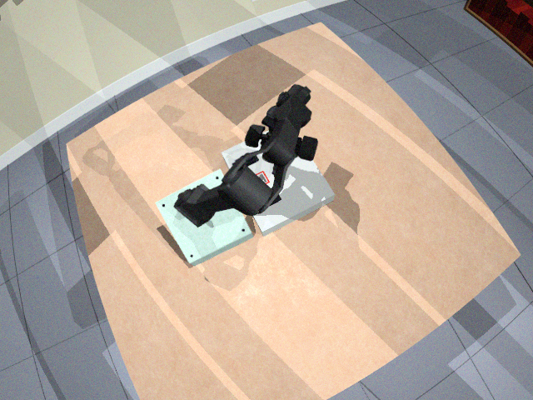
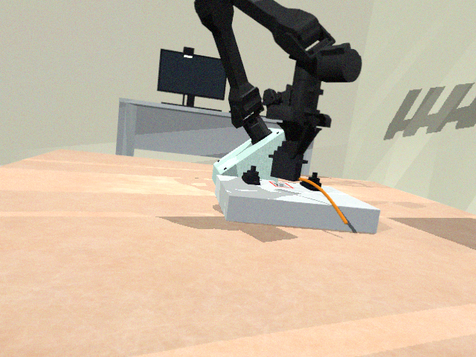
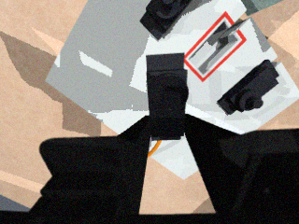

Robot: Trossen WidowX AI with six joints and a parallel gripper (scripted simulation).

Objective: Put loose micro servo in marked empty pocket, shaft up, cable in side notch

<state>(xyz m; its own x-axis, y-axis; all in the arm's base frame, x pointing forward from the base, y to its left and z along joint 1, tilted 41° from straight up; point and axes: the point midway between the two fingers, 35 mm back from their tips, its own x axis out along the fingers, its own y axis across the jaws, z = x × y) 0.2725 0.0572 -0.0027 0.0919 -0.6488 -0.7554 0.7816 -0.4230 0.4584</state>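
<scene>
Right now the grey deck is 100 mm below my gripper tip, 20 mm ahead of it and 10 mm to the left of it.
</scene>
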